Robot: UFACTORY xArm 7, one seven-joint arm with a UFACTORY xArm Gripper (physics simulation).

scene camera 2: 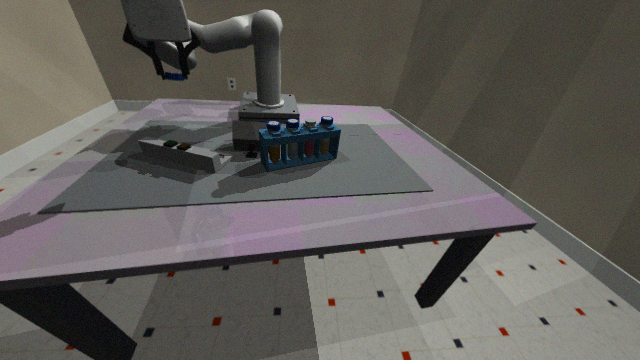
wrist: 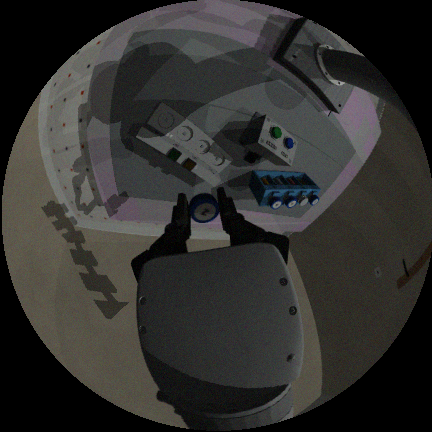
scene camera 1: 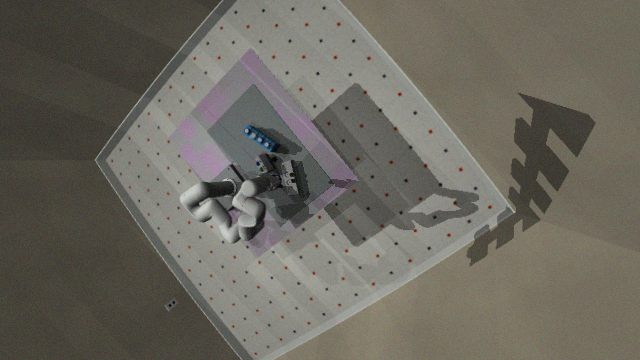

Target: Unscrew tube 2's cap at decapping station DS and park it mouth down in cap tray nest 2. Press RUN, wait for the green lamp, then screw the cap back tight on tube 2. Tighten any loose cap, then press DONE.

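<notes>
My gripper is shut on a blue cap with a pale, marked top. It holds the cap well above the table. The grey cap tray shows ring-shaped nests without caps in the wrist view. A green square and a brown square on it look dark. The blue rack holds several tubes. Three have blue caps; the pink-filled tube has a pale top without blue.
A control box with a green button and a blue button stands between the rack and the arm's base. A small dark fixture is beside the box. Patchy shadows cross the grey mat.
</notes>
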